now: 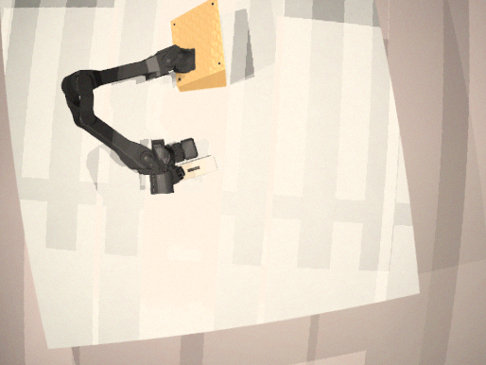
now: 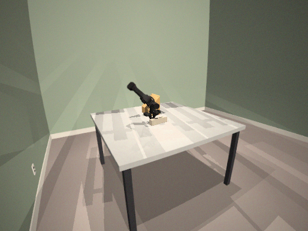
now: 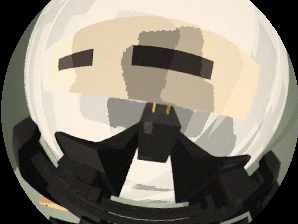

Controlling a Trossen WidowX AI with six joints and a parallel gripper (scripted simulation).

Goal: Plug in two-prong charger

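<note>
Right now the dark charger is 2 cm ahead of my gripper tip and 1 cm above it.
</note>
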